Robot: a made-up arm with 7 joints.
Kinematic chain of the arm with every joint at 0, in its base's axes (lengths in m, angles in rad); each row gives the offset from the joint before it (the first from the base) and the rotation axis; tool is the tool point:
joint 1: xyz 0 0 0.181 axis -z
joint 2: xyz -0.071 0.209 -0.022 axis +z
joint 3: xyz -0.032 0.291 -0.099 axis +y
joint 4: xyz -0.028 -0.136 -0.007 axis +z
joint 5: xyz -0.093 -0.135 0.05 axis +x
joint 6: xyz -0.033 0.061 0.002 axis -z
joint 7: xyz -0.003 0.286 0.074 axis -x
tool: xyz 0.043 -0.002 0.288
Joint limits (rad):
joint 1: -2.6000..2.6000
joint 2: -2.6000..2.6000
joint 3: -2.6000..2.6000
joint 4: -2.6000..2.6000
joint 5: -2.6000..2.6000
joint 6: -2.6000..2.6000
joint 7: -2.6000..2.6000
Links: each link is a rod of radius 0.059 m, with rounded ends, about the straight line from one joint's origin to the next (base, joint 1, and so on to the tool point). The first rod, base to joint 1, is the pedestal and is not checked.
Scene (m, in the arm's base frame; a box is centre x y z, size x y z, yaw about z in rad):
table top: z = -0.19
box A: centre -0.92 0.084 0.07 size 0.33 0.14 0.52 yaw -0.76
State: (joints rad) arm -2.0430 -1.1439 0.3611 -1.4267 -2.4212 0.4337 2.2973
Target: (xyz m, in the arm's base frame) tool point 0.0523 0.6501 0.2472
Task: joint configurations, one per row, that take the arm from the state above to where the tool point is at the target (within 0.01 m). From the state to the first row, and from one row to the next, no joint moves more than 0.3 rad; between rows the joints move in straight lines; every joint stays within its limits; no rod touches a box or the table.
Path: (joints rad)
1: -2.0684 -1.4034 0.4436 -1.6614 -2.3540 0.6377 2.2603
2: -2.0938 -1.6628 0.5262 -1.8960 -2.2867 0.8417 2.2233
3: -2.1192 -1.9223 0.6087 -2.1307 -2.2195 1.0457 2.1862
4: -2.1446 -2.1818 0.6913 -2.3653 -2.1523 1.2497 2.1492
5: -2.1700 -2.4413 0.7738 -2.6000 -2.0850 1.4537 2.1122
6: -1.9846 -2.4719 0.7240 -2.5272 -2.1867 1.1644 2.2341
7: -1.7992 -2.5026 0.6741 -2.4544 -2.2884 0.8752 2.3561
8: -1.6138 -2.5333 0.6243 -2.3816 -2.3900 0.5859 2.4780
9: -1.4284 -2.5640 0.5744 -2.3088 -2.4917 0.2966 2.6000

